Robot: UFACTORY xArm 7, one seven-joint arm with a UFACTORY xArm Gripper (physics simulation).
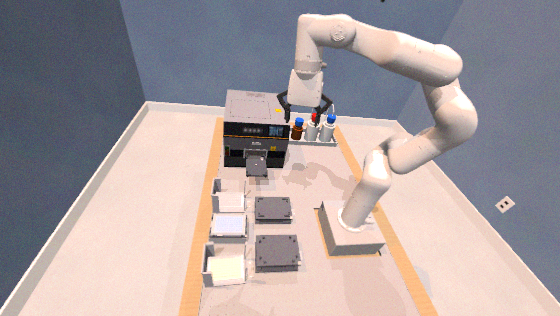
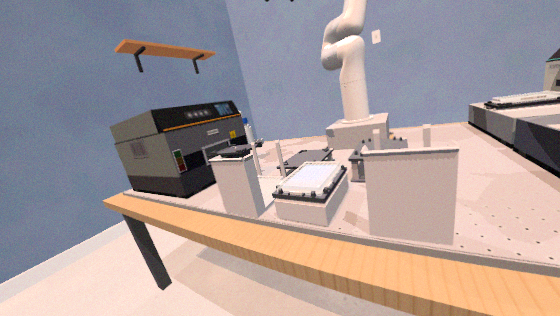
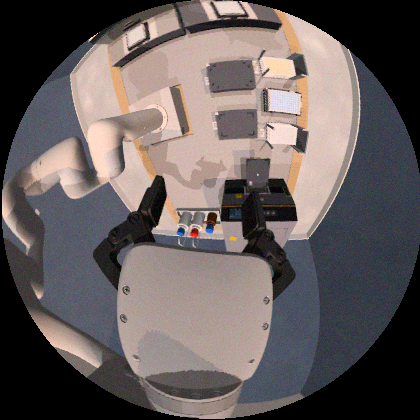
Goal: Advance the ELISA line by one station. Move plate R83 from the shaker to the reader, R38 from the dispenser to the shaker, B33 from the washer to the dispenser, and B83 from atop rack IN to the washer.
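Pixels of known places: gripper, fingertip midpoint: (image 1: 301, 123) (image 3: 206, 191); arm's base, link origin: (image 1: 351, 219) (image 2: 357, 120) (image 3: 154, 118).
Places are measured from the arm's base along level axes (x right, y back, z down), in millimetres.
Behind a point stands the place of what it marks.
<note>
My gripper (image 1: 303, 121) {x 45, y -302, z -399 mm} (image 3: 206, 191) {x 45, y -302, z -399 mm} is open and empty, high above the table near the boxy grey-black instrument (image 1: 255, 131) {x 321, y -480, z -147 mm} (image 2: 175, 145) {x 282, y -607, z -73 mm} (image 3: 259, 212). That instrument's dark carrier (image 1: 256, 166) {x 214, y -447, z -17 mm} (image 2: 235, 149) {x 211, y -462, z -17 mm} (image 3: 258, 171) {x 211, y -452, z -16 mm} sticks out bare. A white plate (image 1: 231, 201) {x 36, y -526, z 53 mm} (image 3: 282, 134) {x 45, y -534, z 53 mm} lies in the rack nearest it. A bluish plate (image 1: 229, 224) {x -96, y -501, z 23 mm} (image 2: 312, 177) {x -108, y -521, z 21 mm} (image 3: 283, 101) {x -91, y -499, z 24 mm} sits on a low stand. A pale yellow plate (image 1: 226, 269) {x -251, y -473, z 59 mm} (image 3: 279, 67) {x -240, y -477, z 53 mm} lies in the other rack. Two more pale plates, one (image 3: 137, 35) and another (image 3: 229, 8) (image 2: 527, 97) {x -467, y 34, z -15 mm}, sit on far devices. Plate labels are unreadable.
Two dark platforms, one (image 1: 273, 209) {x 25, y -334, z 46 mm} (image 3: 236, 124) {x 39, y -335, z 46 mm} and a larger one (image 1: 277, 251) {x -173, y -301, z 27 mm} (image 3: 231, 76) {x -154, y -303, z 28 mm}, stand beside the plate row. Capped bottles, including a brown one (image 1: 297, 131) {x 627, y -246, z 12 mm} (image 3: 211, 219) {x 626, y -250, z 13 mm}, stand beside the instrument. The racks have upright walls and thin posts. A wall shelf (image 2: 165, 49) hangs behind.
</note>
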